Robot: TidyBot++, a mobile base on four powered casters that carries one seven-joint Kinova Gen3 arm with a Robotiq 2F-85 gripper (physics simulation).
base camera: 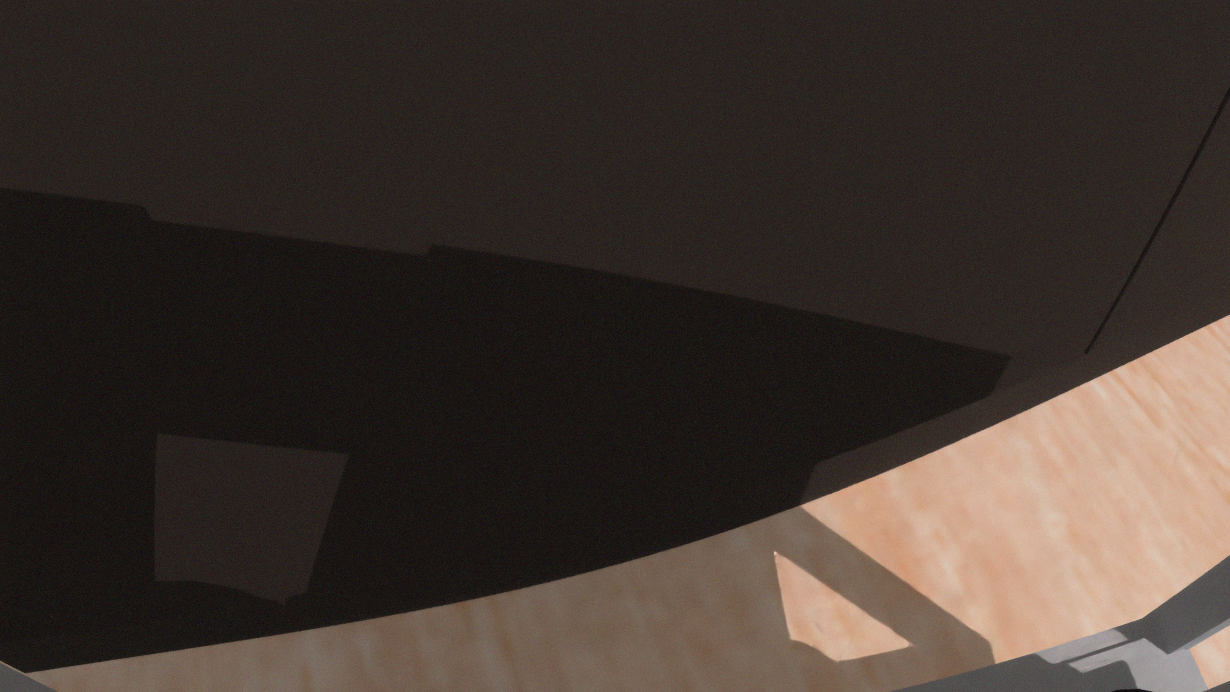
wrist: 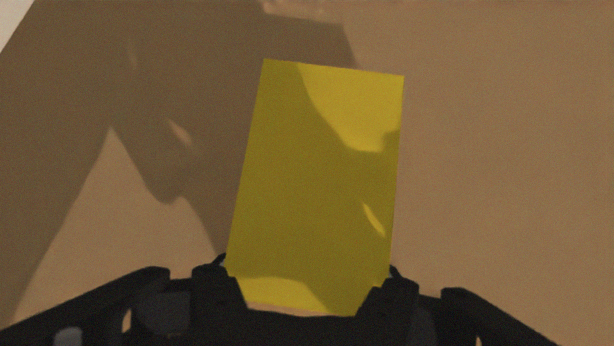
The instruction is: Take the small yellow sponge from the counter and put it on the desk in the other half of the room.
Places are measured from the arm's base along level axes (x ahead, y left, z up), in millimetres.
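Pixels of known places: gripper, between the fingertips: (wrist: 306,267).
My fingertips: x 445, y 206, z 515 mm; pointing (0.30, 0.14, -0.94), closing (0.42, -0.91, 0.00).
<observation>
Ahead of a thing's pixels: the offset from my fingertips to its top centre. "spot": to the spot under its first point. Level surfaces: height alone.
The yellow sponge @[34 mm ahead, 13 mm left, 48 mm up] (wrist: 315,180) is a flat rectangular block in the middle of the wrist view, its long side running away from the gripper. My gripper (wrist: 306,267) is shut on the sponge, with one black finger against each long side at its near end. The brown counter top @[2 mm down] (wrist: 500,175) shows behind and around the sponge, with shadows of the arm and gripper on it. How high the sponge is above the counter is hard to tell. The desk does not show in either view.
In the base camera view, a dark cabinet front @[spot: 233 mm back, 206 mm right, 626 mm down] (base camera: 602,154) fills most of the picture, close ahead. Light wooden floor @[912 mm down] (base camera: 1032,499) runs along its lower edge. Grey parts of the robot's base (base camera: 1118,658) show at the bottom right. A pale surface (wrist: 11,17) shows at the wrist view's top left corner.
</observation>
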